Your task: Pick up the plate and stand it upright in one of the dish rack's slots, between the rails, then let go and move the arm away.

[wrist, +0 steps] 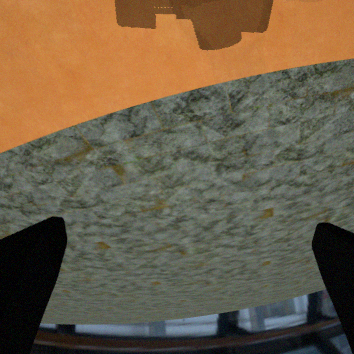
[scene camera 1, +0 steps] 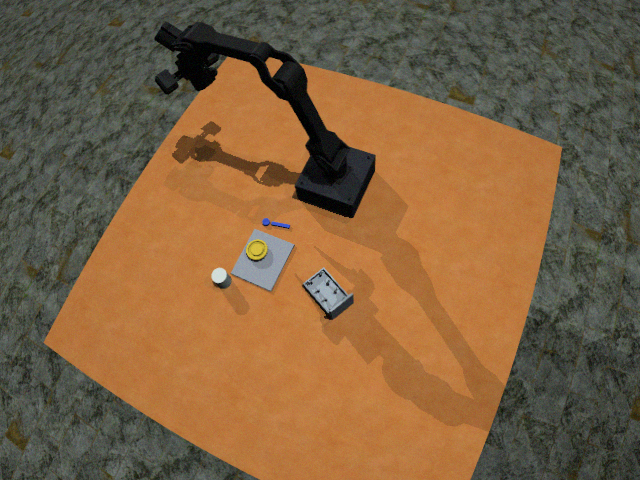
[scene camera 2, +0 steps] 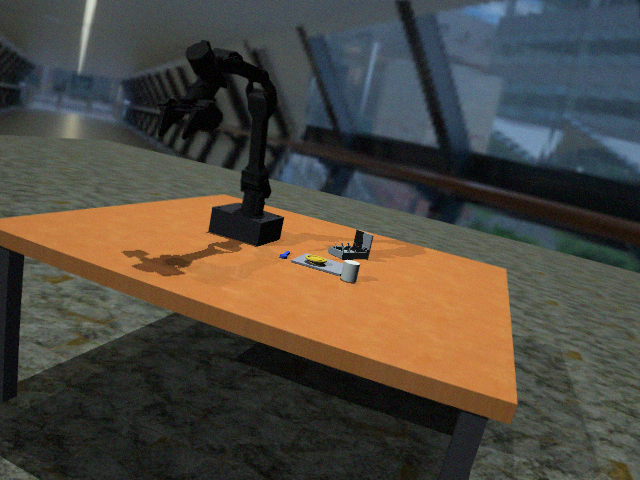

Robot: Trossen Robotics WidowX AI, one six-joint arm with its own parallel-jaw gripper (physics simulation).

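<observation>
The yellow round plate (scene camera 1: 256, 249) (scene camera 2: 315, 259) lies flat on a thin grey square board (scene camera 1: 272, 271) (scene camera 2: 332, 267). The small grey dish rack (scene camera 1: 342, 305) (scene camera 2: 363, 241) stands on the table beside the board, with a tall panel at one end and short dark rails inside. Its slots are too small to make out well. My gripper (scene camera 1: 184, 82) (scene camera 2: 175, 132) (wrist: 194, 235) is open and empty, high up and far from the plate and rack, near the table's edge. The plate and rack do not show in the wrist view.
A white cylinder (scene camera 1: 220, 276) (scene camera 2: 349, 271) stands beside the board, on the side away from the rack. A blue spoon-like piece (scene camera 1: 279, 224) (scene camera 2: 284, 254) lies between the board and the arm's black base (scene camera 1: 336, 188) (scene camera 2: 242, 223). The orange table (scene camera 1: 155, 320) (scene camera 2: 413, 320) carries them all.
</observation>
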